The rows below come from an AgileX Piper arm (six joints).
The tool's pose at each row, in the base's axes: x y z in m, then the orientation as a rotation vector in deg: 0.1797, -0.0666, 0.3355, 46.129, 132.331, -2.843; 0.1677, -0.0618, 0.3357, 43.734, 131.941, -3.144; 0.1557, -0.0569, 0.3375, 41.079, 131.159, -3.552; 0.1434, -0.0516, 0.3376, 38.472, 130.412, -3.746; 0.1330, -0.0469, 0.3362, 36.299, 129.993, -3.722; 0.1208, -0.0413, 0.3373, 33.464, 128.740, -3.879; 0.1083, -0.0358, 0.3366, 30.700, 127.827, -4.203; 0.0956, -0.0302, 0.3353, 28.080, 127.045, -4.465; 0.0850, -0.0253, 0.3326, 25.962, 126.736, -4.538; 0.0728, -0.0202, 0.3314, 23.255, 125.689, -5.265; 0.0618, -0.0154, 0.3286, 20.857, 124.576, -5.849; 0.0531, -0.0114, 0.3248, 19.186, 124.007, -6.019; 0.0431, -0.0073, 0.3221, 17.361, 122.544, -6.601
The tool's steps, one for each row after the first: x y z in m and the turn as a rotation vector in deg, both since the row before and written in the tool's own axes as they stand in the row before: 0.0094, -0.0028, -0.0084, -0.693, -0.998, -1.610; 0.0083, -0.0021, -0.0099, -0.782, -1.420, -1.740; 0.0096, -0.0018, -0.0091, -0.904, -1.306, -1.676; 0.0091, -0.0012, -0.0069, -0.847, -0.841, -1.402; 0.0087, -0.0006, -0.0102, -1.086, -1.772, -1.756; 0.0098, -0.0006, -0.0095, -0.892, -1.429, -1.853; 0.0102, -0.0002, -0.0095, -0.866, -1.238, -1.778; 0.0096, 0.0003, -0.0071, -0.760, -0.647, -1.460; 0.0094, 0.0004, -0.0094, -0.585, -1.510, -1.991; 0.0096, 0.0008, -0.0077, -0.575, -1.485, -1.734; 0.0087, 0.0010, -0.0054, -0.556, -0.796, -1.163; 0.0085, 0.0010, -0.0072, -0.374, -1.715, -1.312
